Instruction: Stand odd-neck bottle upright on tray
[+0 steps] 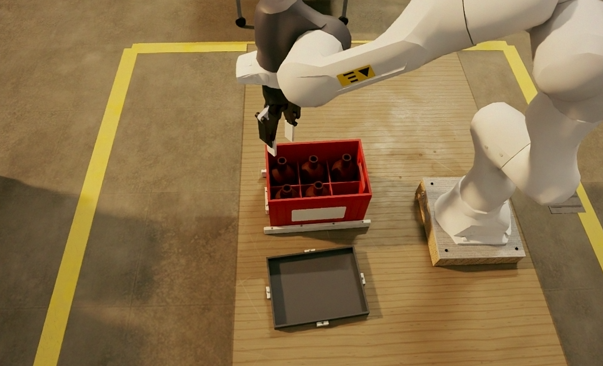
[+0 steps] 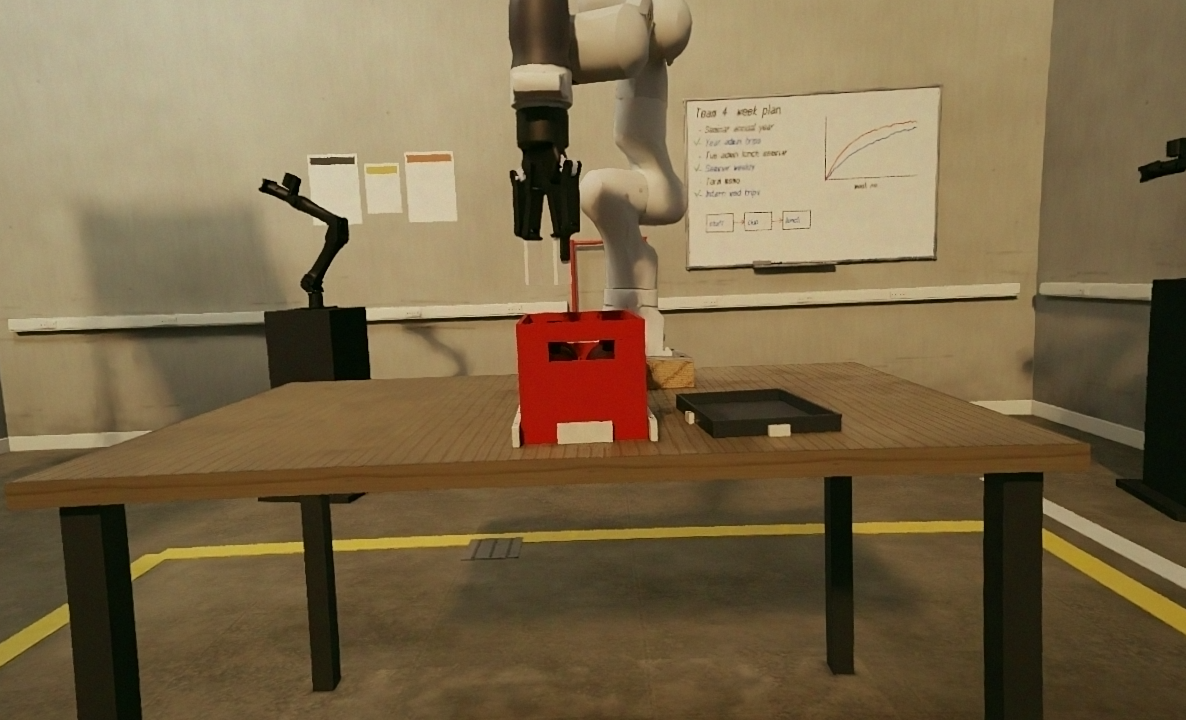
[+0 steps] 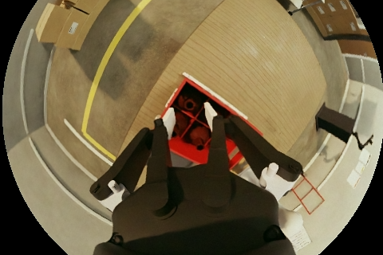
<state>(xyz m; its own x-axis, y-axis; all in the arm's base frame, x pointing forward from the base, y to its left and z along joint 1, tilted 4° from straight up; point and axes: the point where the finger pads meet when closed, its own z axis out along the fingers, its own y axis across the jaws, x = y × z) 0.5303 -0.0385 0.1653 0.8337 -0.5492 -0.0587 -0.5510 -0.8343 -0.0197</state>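
My gripper is now 18 cm above the crate, 10 cm past it and 2 cm to the right of it. The rest, counted from my hand: glass bottle (17 cm below, 11 cm behind, 6 cm to the left); dark tray (29 cm to the left, 25 cm below, 15 cm behind).
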